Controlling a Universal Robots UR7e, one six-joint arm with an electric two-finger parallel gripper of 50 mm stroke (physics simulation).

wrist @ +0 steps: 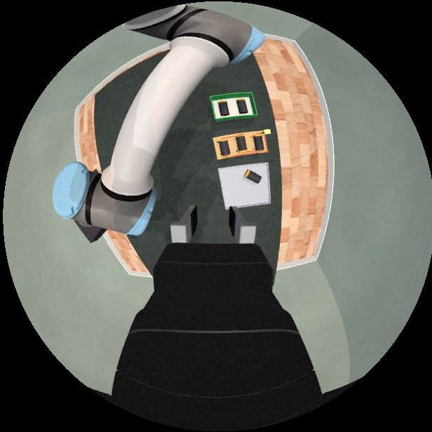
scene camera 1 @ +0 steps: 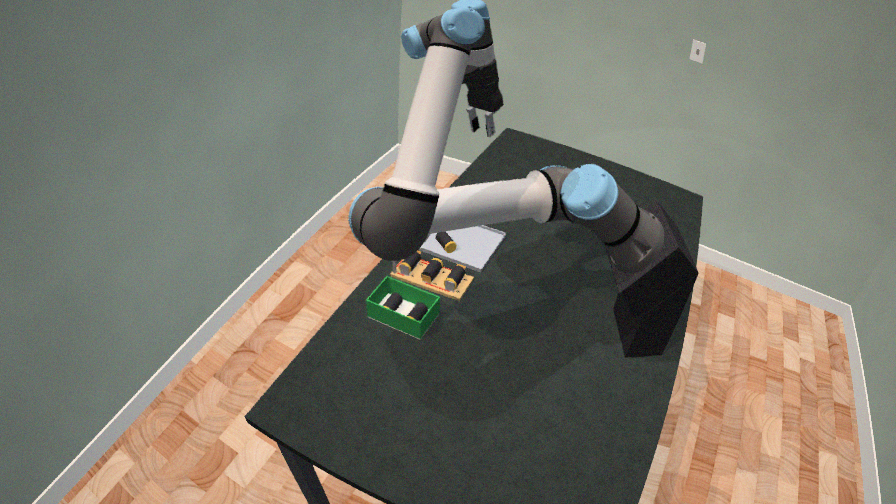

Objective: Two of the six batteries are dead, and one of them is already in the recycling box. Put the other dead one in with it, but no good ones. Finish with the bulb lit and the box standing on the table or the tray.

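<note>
The green recycling box [scene camera 1: 402,321] [wrist: 214,119] stands on the table with two black batteries in it, one [scene camera 1: 392,301] [wrist: 224,108] beside the other [scene camera 1: 417,310] [wrist: 242,106]. The wooden battery board [scene camera 1: 464,289] [wrist: 219,154] holds three batteries: one [scene camera 1: 409,263] [wrist: 259,143], a middle one [scene camera 1: 431,270] [wrist: 241,143] and another [scene camera 1: 455,277] [wrist: 224,148]. A yellow patch [wrist: 267,131], perhaps the lit bulb, shows at the board's corner. One battery [scene camera 1: 445,241] [wrist: 253,176] lies on the grey tray [scene camera 1: 485,248] [wrist: 231,194]. My gripper [scene camera 1: 481,122] [wrist: 212,214] is open and empty, high above the table.
The dark table [scene camera 1: 501,376] [wrist: 190,150] carries the box, board and tray in a row near its long edge. In scene camera 1 my arm's elbow [scene camera 1: 394,225] hides part of the tray. The arm's base [scene camera 1: 654,300] stands at the table's opposite side.
</note>
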